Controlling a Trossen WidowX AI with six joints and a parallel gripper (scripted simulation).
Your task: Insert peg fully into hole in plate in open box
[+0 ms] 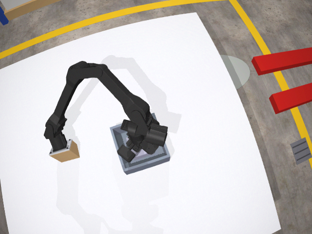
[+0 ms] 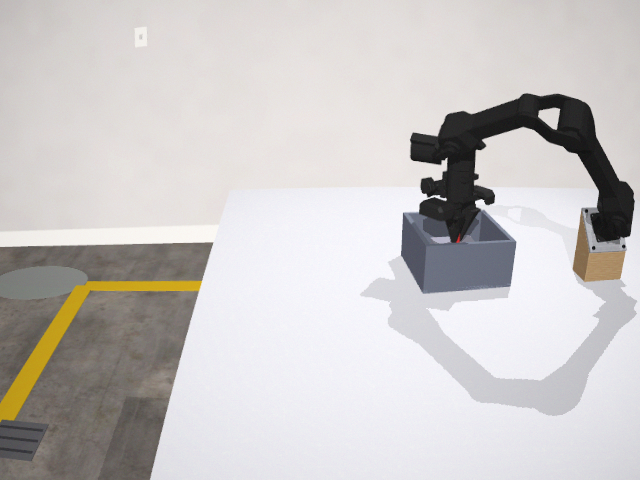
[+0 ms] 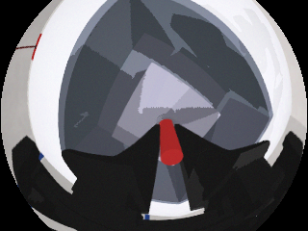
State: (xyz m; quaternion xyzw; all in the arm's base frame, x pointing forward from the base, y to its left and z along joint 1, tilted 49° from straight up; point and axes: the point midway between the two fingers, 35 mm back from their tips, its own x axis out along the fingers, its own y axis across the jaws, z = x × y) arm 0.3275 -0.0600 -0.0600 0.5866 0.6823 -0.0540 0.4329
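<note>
Now: hand 3 cm above the red peg. Round my hand: grey box 7 cm below; then pale plate 5 cm below.
</note>
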